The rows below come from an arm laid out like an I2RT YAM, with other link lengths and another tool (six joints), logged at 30 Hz.
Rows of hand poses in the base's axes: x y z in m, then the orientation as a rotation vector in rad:
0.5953, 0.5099, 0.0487, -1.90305, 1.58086, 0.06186
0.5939, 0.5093, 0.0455, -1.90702, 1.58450, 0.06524
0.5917, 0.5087, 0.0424, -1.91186, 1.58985, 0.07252
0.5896, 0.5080, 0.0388, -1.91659, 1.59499, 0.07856
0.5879, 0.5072, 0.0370, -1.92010, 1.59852, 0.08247
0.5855, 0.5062, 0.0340, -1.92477, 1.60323, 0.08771
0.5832, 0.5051, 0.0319, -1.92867, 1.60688, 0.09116
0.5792, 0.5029, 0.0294, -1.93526, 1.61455, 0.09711
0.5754, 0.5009, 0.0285, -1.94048, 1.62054, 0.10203
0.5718, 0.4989, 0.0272, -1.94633, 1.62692, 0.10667
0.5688, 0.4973, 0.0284, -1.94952, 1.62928, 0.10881
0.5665, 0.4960, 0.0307, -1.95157, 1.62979, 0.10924
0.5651, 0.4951, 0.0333, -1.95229, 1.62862, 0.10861
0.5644, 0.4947, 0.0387, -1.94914, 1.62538, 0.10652
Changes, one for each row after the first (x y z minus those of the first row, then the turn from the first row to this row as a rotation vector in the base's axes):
-0.0014, -0.0006, -0.0032, -0.00265, 0.00533, 0.00076
-0.0036, -0.0012, -0.0063, -0.00485, 0.01412, 0.00197
-0.0057, -0.0019, -0.0099, -0.00746, 0.02205, 0.00294
-0.0074, -0.0027, -0.0117, -0.00955, 0.02745, 0.00366
-0.0098, -0.0037, -0.0147, -0.01233, 0.03466, 0.00463
-0.0121, -0.0048, -0.0168, -0.01495, 0.03999, 0.00535
-0.0161, -0.0070, -0.0193, -0.01994, 0.04990, 0.00580
-0.0199, -0.0090, -0.0202, -0.02378, 0.05781, 0.00625
-0.0235, -0.0110, -0.0215, -0.02834, 0.06599, 0.00672
-0.0265, -0.0126, -0.0203, -0.03056, 0.06961, 0.00747
-0.0288, -0.0139, -0.0180, -0.03200, 0.07084, 0.00826
-0.0302, -0.0148, -0.0154, -0.03232, 0.07009, 0.00907
-0.0309, -0.0152, -0.0100, -0.02975, 0.06603, 0.00882

